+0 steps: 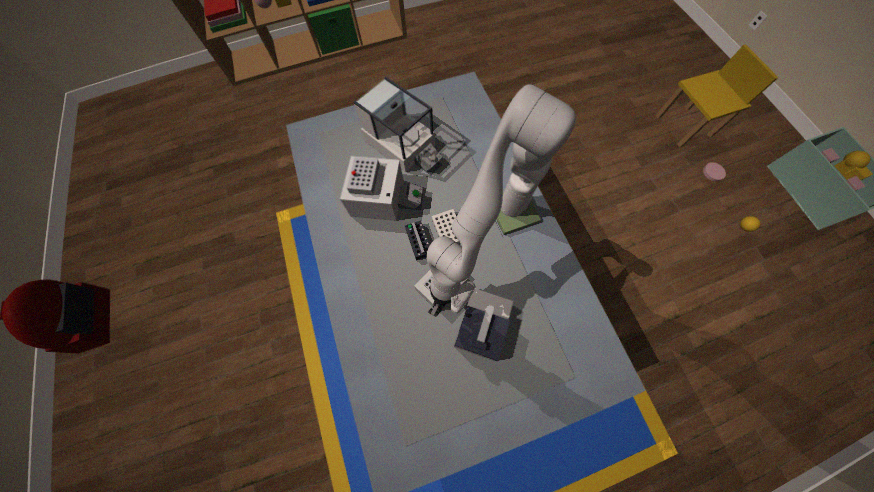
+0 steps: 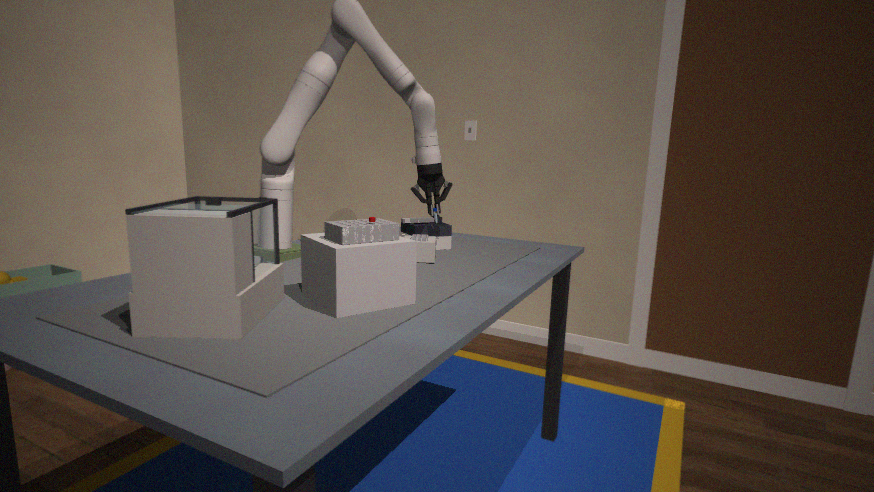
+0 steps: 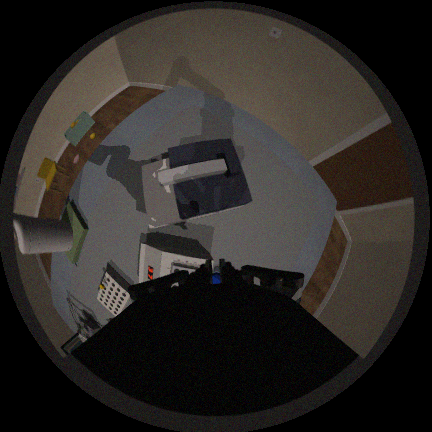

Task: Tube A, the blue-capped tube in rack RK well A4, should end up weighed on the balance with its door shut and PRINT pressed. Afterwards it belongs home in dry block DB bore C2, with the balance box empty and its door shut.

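Seen in the pictures: gripper, fingertip midpoint: [image 2: 434,216] [image 3: 215,265]; arm's base, origin of the base link: [image 1: 511,205] [image 3: 66,236].
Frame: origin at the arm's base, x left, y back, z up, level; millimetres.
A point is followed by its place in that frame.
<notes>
My gripper [image 1: 434,309] @[x 303, y -366, z 97 mm] [image 2: 434,206] @[x 303, y -366, z 97 mm] [image 3: 215,265] @[x 303, y -366, z 97 mm] is shut on the blue-capped tube; the blue cap [image 2: 435,210] @[x 291, y -375, z 116 mm] [image 3: 216,279] @[x 294, y -370, z 122 mm] shows between the fingers. The gripper is over or beside the edge of a white block with a red display [image 1: 422,292] @[x 234, y -409, z 35 mm] [image 3: 156,261] @[x 225, y -297, z 30 mm], apparently the dry block; its bores are mostly hidden, and C2 cannot be made out. The balance [image 1: 380,99] @[x -468, y -372, z 182 mm] [image 2: 183,275] @[x -526, y -399, z 81 mm], with a dark-framed glass box, stands at the far end of the table; its door position and PRINT button are unclear. A white rack with round wells [image 1: 445,224] @[x 4, y -261, z -1 mm] [image 3: 114,295] @[x 38, y -261, z 4 mm] stands between; whether it is RK cannot be read.
A dark-lidded machine with a pale handle [image 1: 477,337] @[x 424, y -282, z 71 mm] [image 2: 428,228] @[x 357, y -309, z 46 mm] [image 3: 210,192] @[x 385, y -293, z 53 mm] stands close to the gripper. A dark tube rack [image 1: 418,239] @[x 43, y -373, z 21 mm] and a tall white box [image 1: 370,200] @[x -108, y -498, z 109 mm] [image 2: 366,278] @[x -251, y -554, z 44 mm], bearing a grey block with a red cap, stand towards the balance.
</notes>
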